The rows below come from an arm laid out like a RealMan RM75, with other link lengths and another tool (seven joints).
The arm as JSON. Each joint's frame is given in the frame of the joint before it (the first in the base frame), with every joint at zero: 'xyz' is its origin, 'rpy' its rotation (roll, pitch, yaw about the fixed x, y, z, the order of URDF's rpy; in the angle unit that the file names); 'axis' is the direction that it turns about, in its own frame. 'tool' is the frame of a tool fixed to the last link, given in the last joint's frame.
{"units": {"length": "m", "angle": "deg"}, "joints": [
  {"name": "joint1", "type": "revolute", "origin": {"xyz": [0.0, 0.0, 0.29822], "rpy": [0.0, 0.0, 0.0]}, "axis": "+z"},
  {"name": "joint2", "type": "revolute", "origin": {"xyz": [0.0, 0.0, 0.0], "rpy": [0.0, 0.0, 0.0]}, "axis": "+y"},
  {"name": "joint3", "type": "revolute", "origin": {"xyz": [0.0, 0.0, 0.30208], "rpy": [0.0, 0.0, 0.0]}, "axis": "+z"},
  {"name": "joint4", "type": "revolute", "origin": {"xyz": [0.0, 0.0, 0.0], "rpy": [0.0, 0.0, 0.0]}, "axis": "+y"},
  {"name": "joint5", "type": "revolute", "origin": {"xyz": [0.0, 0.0, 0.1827], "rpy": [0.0, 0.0, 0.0]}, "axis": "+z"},
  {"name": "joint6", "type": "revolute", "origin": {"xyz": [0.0, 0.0, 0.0], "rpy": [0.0, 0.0, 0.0]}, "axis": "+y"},
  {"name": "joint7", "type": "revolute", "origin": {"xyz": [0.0, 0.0, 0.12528], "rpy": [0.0, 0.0, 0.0]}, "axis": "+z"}
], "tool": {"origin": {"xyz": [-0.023, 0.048, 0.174], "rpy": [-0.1, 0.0, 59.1]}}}
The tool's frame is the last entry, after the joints.
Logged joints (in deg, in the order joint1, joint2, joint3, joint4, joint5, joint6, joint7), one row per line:
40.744, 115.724, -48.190, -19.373, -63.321, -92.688, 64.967
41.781, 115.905, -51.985, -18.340, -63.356, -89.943, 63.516
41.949, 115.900, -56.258, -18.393, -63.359, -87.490, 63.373
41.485, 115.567, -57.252, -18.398, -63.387, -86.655, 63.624
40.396, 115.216, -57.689, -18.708, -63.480, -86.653, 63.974
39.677, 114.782, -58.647, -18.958, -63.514, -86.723, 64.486
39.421, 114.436, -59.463, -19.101, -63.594, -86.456, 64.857
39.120, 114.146, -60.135, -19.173, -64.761, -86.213, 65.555
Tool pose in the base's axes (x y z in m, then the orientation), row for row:
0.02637, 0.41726, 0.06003, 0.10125, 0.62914, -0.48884, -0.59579
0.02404, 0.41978, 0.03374, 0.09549, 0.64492, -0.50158, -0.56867
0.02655, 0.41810, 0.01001, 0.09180, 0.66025, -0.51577, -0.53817
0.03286, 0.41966, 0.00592, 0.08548, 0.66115, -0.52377, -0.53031
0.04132, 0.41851, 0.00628, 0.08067, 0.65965, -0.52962, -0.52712
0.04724, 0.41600, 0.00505, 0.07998, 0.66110, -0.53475, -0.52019
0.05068, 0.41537, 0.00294, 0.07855, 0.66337, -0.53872, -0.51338
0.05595, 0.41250, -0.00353, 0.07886, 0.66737, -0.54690, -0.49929
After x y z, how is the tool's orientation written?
As a quaternion, w x y z.
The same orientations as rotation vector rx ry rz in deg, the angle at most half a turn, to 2 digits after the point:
106.48, -82.73, -100.84
109.52, -85.18, -96.57
112.36, -87.78, -91.59
112.94, -89.47, -90.59
113.00, -90.73, -90.30
113.30, -91.64, -89.15
113.78, -92.40, -88.05
114.45, -93.79, -85.62

